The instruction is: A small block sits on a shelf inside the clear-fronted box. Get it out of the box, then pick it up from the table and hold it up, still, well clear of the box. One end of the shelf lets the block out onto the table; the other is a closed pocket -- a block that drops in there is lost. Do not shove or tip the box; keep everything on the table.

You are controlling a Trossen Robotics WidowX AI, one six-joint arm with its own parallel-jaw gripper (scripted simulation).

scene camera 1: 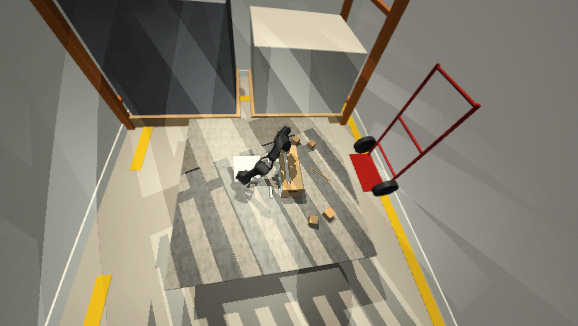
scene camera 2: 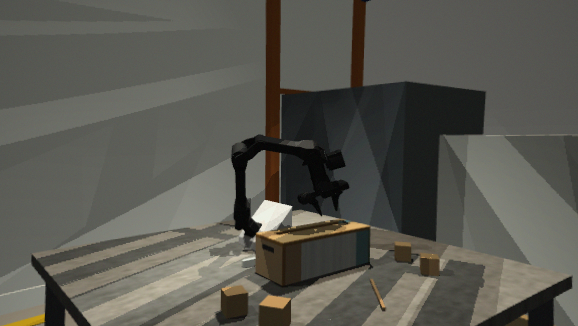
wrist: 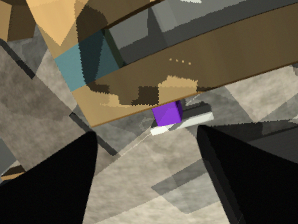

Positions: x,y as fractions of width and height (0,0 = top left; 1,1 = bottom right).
Labels:
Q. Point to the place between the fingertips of the gripper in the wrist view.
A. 0.49,0.60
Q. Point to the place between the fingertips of the gripper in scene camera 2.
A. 0.57,0.65

